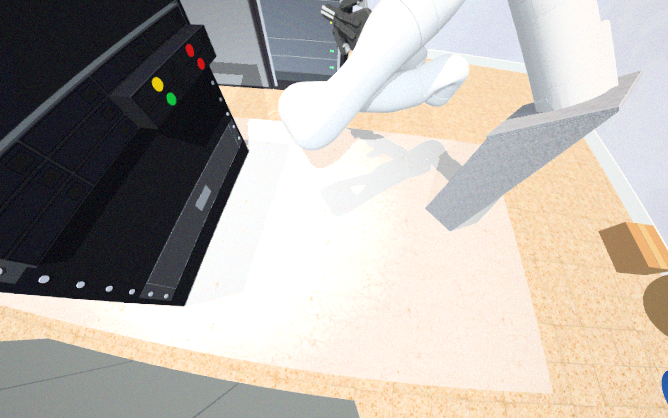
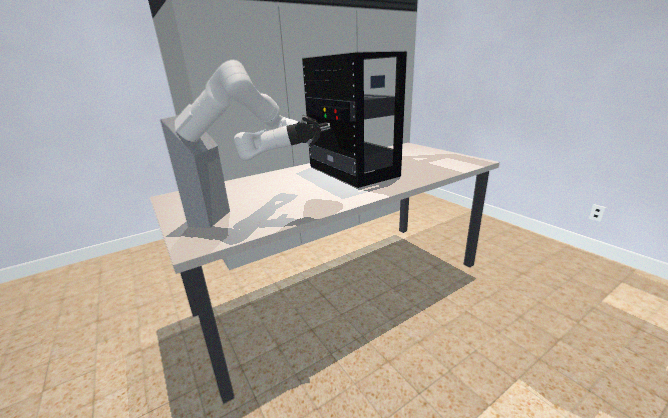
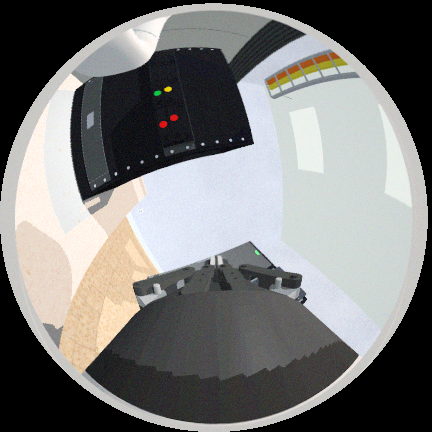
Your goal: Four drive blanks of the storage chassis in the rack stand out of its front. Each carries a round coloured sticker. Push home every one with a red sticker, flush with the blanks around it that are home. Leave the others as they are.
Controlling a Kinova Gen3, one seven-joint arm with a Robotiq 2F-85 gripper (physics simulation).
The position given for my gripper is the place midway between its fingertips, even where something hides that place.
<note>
I see my gripper (image 2: 329,125) and a black rack (image 1: 126,152).
The black rack also shows in image 2 (image 2: 335,95) and in image 3 (image 3: 183,103). My gripper is seen too in image 3 (image 3: 215,262).
</note>
